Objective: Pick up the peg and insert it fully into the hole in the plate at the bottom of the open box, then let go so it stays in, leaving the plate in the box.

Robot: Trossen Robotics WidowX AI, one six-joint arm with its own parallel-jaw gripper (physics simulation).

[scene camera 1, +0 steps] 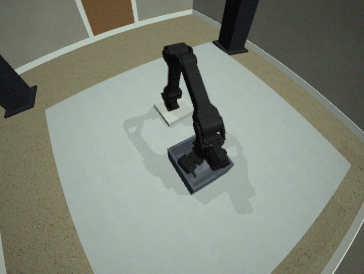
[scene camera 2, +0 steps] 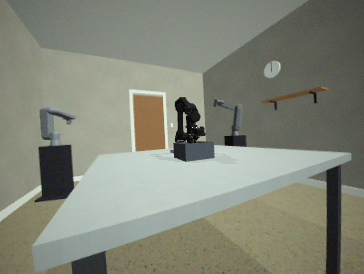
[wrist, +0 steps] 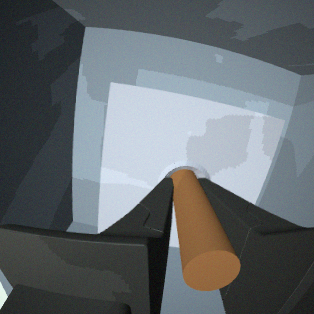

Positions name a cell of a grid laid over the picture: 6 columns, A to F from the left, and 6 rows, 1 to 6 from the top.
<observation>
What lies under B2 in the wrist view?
A grey box.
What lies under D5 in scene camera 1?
A grey box.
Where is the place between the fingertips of my gripper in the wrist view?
At D4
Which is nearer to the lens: the brown peg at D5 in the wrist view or the pale square plate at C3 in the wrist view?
The brown peg.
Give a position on a grey box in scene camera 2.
D4
</observation>
